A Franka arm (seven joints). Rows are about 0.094 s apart.
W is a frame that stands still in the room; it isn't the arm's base.
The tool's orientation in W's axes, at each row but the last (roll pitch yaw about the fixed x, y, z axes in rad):
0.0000, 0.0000, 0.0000
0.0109, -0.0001, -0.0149
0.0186, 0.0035, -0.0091
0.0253, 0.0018, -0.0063
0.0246, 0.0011, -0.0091
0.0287, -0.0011, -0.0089
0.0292, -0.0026, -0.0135
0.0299, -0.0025, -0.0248
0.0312, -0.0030, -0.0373
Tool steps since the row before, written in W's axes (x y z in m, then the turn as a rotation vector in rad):
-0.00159, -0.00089, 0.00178, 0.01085, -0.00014, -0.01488
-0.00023, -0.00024, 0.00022, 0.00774, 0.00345, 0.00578
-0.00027, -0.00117, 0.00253, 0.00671, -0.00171, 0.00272
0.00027, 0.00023, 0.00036, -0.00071, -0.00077, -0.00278
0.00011, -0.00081, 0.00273, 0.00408, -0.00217, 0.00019
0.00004, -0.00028, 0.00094, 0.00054, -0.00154, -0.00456
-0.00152, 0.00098, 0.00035, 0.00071, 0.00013, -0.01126
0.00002, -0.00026, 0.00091, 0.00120, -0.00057, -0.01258
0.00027, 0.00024, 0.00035, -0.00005, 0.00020, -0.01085
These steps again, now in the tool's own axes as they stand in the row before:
-0.00159, -0.00089, 0.00178, 0.01085, -0.00014, -0.01488
-0.00023, -0.00024, 0.00022, 0.00769, 0.00363, 0.00574
-0.00027, -0.00113, 0.00255, 0.00672, -0.00160, 0.00277
0.00027, 0.00024, 0.00035, -0.00070, -0.00084, -0.00276
0.00011, -0.00074, 0.00275, 0.00410, -0.00213, 0.00025
0.00004, -0.00025, 0.00095, 0.00055, -0.00167, -0.00451
-0.00153, 0.00097, 0.00033, 0.00068, -0.00019, -0.01126
0.00003, -0.00023, 0.00092, 0.00118, -0.00092, -0.01256
0.00026, 0.00026, 0.00034, -0.00009, -0.00014, -0.01085

